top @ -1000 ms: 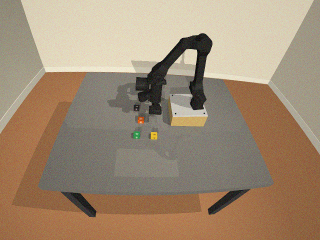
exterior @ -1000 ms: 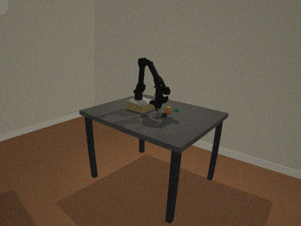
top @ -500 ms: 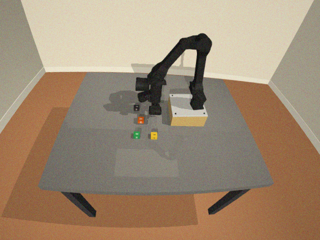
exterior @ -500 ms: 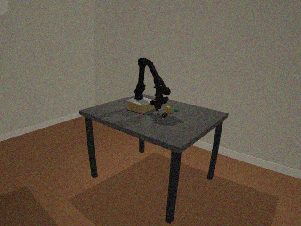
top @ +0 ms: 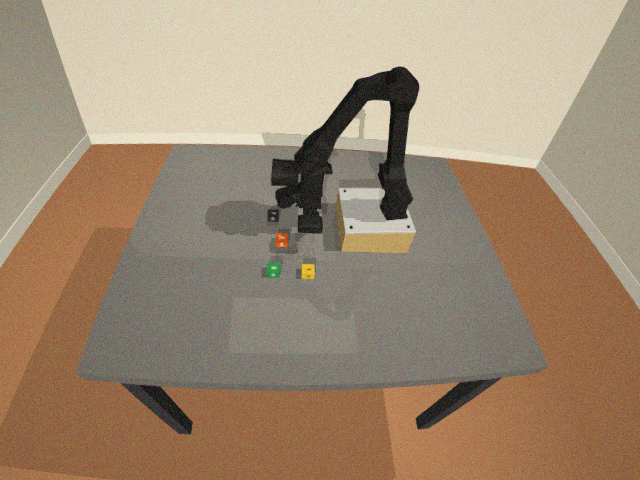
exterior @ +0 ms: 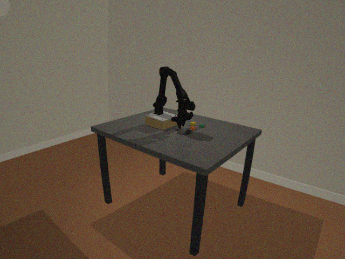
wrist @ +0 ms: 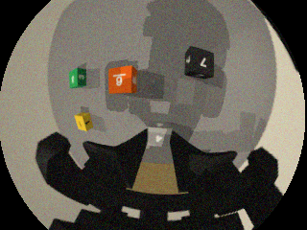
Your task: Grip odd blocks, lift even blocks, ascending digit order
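Right now the grey block is right at my gripper tip. Round my gripper tip: black block: 9 cm ahead, 6 cm to the right; orange block: 8 cm ahead, 4 cm to the left; yellow block: 2 cm ahead, 16 cm to the left.
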